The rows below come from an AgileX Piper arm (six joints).
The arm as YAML. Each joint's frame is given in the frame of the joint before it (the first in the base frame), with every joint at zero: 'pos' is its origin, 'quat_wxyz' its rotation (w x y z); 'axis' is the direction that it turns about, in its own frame. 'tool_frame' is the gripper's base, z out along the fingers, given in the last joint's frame.
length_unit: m
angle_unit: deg
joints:
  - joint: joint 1
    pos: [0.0, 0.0, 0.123]
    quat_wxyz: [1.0, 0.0, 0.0, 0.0]
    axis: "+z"
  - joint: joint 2
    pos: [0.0, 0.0, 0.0]
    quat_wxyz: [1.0, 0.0, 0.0, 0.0]
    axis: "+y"
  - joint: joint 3
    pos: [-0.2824, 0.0, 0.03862]
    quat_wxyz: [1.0, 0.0, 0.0, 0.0]
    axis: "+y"
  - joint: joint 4
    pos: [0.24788, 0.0, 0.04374]
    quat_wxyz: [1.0, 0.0, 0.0, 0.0]
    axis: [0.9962, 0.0, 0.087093]
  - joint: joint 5
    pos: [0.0, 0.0, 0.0]
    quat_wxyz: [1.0, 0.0, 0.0, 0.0]
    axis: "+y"
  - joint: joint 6
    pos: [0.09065, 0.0, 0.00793]
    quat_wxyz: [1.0, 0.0, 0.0, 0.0]
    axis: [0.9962, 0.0, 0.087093]
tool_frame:
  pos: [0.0, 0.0, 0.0]
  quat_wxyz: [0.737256, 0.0, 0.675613, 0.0]
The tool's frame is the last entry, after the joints.
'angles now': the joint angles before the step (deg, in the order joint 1, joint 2, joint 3, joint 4, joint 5, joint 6). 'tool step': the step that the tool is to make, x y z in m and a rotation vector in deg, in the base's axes. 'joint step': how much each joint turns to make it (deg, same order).
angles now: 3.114, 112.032, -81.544, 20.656, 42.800, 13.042
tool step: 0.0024, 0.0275, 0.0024, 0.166, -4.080, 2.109
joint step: 3.952, 0.008, 0.054, 0.433, -4.491, 0.241
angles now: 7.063, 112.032, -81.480, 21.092, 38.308, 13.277
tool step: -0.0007, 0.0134, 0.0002, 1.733, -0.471, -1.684
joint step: 1.881, -0.007, 0.232, 0.433, -1.777, 3.272
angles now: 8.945, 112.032, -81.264, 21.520, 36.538, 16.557
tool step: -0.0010, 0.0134, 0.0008, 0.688, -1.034, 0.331
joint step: 1.891, 0.002, 0.061, 0.212, -1.553, 1.131
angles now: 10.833, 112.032, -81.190, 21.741, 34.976, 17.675
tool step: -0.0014, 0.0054, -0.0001, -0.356, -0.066, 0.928
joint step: 0.806, -0.003, -0.002, -0.448, -0.009, 0.084
